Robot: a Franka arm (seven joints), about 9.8 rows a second.
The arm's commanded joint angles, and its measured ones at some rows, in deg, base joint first. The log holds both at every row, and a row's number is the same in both.
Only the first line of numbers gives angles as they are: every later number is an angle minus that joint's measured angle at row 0.
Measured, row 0:
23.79 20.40 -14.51 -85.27 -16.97 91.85 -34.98
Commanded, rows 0 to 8:
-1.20 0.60 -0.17 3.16 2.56 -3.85 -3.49
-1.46 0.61 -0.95 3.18 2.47 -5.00 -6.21
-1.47 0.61 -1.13 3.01 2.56 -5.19 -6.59
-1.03 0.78 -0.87 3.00 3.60 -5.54 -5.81
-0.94 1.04 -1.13 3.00 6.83 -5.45 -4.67
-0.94 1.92 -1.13 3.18 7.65 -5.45 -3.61
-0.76 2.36 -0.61 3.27 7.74 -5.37 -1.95
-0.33 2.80 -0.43 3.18 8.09 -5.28 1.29
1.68 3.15 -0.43 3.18 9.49 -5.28 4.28
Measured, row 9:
-0.34 1.53 -0.24 3.35 7.59 -5.17 0.65
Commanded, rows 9 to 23:
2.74 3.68 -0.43 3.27 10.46 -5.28 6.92
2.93 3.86 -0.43 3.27 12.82 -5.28 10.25
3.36 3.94 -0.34 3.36 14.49 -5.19 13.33
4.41 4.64 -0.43 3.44 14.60 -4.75 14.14
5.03 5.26 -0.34 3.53 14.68 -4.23 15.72
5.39 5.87 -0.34 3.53 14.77 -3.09 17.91
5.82 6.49 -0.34 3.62 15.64 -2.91 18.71
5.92 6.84 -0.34 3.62 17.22 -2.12 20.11
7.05 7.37 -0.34 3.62 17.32 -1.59 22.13
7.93 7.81 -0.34 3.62 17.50 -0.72 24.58
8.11 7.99 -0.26 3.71 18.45 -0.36 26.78
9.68 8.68 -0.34 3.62 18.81 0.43 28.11
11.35 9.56 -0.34 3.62 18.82 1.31 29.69
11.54 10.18 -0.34 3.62 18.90 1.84 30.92
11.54 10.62 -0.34 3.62 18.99 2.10 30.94
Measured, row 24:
11.68 8.46 -0.02 3.50 17.77 1.00 30.36
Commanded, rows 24 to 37:
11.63 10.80 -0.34 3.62 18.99 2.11 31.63
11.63 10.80 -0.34 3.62 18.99 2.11 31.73
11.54 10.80 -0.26 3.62 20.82 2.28 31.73
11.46 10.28 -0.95 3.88 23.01 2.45 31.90
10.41 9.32 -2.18 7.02 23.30 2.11 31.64
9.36 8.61 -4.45 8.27 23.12 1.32 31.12
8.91 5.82 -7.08 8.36 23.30 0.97 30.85
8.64 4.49 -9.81 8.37 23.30 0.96 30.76
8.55 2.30 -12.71 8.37 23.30 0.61 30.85
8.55 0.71 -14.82 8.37 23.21 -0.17 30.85
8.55 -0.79 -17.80 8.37 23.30 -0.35 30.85
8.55 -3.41 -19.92 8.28 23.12 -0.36 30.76
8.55 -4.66 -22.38 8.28 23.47 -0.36 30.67
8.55 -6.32 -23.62 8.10 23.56 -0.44 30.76
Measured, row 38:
7.82 -4.52 -21.99 10.26 22.24 0.01 30.44
